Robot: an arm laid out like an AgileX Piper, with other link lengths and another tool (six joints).
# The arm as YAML. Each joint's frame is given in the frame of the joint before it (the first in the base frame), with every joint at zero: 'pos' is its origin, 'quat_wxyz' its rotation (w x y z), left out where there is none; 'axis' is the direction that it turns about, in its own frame. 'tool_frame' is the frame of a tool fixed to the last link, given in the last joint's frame.
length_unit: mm
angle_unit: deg
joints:
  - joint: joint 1
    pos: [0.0, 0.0, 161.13]
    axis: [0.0, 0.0, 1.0]
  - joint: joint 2
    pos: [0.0, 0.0, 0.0]
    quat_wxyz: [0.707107, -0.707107, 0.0, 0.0]
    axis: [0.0, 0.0, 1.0]
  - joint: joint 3
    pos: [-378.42, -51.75, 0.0]
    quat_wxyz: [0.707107, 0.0, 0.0, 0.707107]
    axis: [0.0, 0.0, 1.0]
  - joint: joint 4
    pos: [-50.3, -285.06, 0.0]
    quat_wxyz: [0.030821, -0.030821, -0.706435, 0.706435]
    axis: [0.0, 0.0, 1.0]
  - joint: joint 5
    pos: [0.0, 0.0, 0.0]
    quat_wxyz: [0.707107, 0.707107, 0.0, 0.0]
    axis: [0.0, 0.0, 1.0]
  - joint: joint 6
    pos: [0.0, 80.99, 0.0]
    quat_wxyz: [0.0, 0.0, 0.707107, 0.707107]
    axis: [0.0, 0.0, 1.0]
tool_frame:
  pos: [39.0, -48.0, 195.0]
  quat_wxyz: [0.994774, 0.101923, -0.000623, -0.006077]
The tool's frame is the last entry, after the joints.
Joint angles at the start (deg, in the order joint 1, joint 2, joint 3, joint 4, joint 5, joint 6):
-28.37 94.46 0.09 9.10 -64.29 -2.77
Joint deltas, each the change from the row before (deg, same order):
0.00 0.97 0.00 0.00 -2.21 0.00
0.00 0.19 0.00 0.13 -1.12 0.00
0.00 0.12 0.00 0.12 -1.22 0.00
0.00 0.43 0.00 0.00 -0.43 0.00
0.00 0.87 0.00 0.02 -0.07 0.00
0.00 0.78 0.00 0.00 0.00 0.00
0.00 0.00 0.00 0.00 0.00 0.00
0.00 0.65 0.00 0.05 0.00 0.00
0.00 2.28 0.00 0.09 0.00 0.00
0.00 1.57 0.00 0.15 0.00 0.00
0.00 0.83 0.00 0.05 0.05 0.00
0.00 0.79 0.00 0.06 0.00 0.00
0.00 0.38 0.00 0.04 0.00 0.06
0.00 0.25 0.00 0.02 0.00 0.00
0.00 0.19 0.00 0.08 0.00 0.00
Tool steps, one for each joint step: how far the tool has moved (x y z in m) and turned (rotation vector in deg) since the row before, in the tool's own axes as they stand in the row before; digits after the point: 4 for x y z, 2 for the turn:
-0.0051 0.0001 0.0028 0.14 -1.25 0.12
-0.0042 -0.0006 0.0010 0.19 -0.90 0.21
-0.0051 -0.0007 0.0010 0.19 -1.06 0.25
0.0005 0.0001 0.0008 0.03 -0.02 -0.06
0.0048 0.0003 0.0011 0.02 0.75 -0.28
0.0046 0.0004 0.0010 0.00 0.73 -0.27
0.0000 0.0000 0.0000 0.00 0.00 0.00
0.0039 0.0001 0.0008 0.05 0.62 -0.21
0.0135 0.0006 0.0027 0.08 2.15 -0.77
0.0093 0.0001 0.0019 0.14 1.49 -0.50
0.0052 0.0002 0.0010 0.04 0.83 -0.29
0.0047 0.0001 0.0010 0.06 0.75 -0.26
0.0023 0.0000 0.0005 0.04 0.37 -0.06
0.0015 0.0000 0.0003 0.02 0.24 -0.08
0.0012 -0.0003 0.0002 0.08 0.19 -0.04

